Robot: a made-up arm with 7 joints. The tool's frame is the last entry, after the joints.
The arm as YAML. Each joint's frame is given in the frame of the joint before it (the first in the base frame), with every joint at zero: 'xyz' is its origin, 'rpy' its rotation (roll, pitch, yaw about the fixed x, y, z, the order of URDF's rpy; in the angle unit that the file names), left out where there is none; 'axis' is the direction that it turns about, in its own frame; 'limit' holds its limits. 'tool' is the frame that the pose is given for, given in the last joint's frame.
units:
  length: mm
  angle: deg
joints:
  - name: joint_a
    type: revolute
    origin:
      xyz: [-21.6, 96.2, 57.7]
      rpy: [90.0, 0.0, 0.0]
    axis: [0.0, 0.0, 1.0]
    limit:
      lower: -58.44
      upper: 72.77
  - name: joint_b
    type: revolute
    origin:
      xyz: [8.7, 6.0, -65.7]
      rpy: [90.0, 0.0, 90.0]
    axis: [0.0, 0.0, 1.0]
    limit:
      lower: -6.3
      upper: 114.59
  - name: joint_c
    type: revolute
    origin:
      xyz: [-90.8, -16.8, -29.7]
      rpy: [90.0, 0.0, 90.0]
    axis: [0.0, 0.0, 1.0]
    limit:
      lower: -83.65
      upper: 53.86
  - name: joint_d
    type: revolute
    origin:
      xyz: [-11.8, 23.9, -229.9]
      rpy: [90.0, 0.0, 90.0]
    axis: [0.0, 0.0, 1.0]
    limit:
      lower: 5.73
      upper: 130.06
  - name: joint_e
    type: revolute
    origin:
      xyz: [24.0, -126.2, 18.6]
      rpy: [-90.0, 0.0, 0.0]
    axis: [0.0, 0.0, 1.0]
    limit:
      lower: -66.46
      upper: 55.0
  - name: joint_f
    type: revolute
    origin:
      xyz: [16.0, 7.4, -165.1]
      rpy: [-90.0, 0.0, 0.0]
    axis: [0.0, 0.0, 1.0]
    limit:
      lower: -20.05
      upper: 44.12
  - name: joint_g
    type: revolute
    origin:
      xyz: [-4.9, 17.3, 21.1]
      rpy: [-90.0, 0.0, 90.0]
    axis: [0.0, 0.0, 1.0]
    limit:
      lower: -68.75
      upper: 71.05
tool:
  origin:
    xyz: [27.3, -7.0, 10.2]
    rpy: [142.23, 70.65, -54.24]
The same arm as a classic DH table. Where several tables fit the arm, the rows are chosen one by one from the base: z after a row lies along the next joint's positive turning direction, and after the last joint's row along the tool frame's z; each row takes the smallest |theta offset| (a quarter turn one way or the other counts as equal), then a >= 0, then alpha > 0; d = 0 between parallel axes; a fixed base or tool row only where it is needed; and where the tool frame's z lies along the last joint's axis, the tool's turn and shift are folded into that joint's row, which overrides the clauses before.
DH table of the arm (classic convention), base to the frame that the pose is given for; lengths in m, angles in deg. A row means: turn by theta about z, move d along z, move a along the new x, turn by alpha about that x. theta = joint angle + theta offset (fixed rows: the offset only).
base (fixed): theta0 0, d 0.0577, a -0.0216, alpha 90
joint_a: theta0 90, d -0.1619, a 0.006, alpha 90
joint_b: theta0 -90, d -0.021, a 0.0168, alpha -90
joint_c: theta0 -90, d -0.3207, a 0.0239, alpha 90
joint_d: theta0 0, d 0.0068, a 0.024, alpha -90
joint_e: theta0 0, d -0.2913, a 0.016, alpha -90
joint_f: theta0 90, d 0.0285, a 0.0173, alpha -90
joint_g: theta0 75.15, d 0.0075, a 0.0002, alpha -105.18
tool (fixed): theta0 102.14, d -0.0292, a 0, alpha 0
Joint limits (deg, base to tool): -58.44..72.77 -6.3..114.59 -83.65..53.86 5.73..130.06 -66.46..55 -20.05..44.12 -68.75..71.05

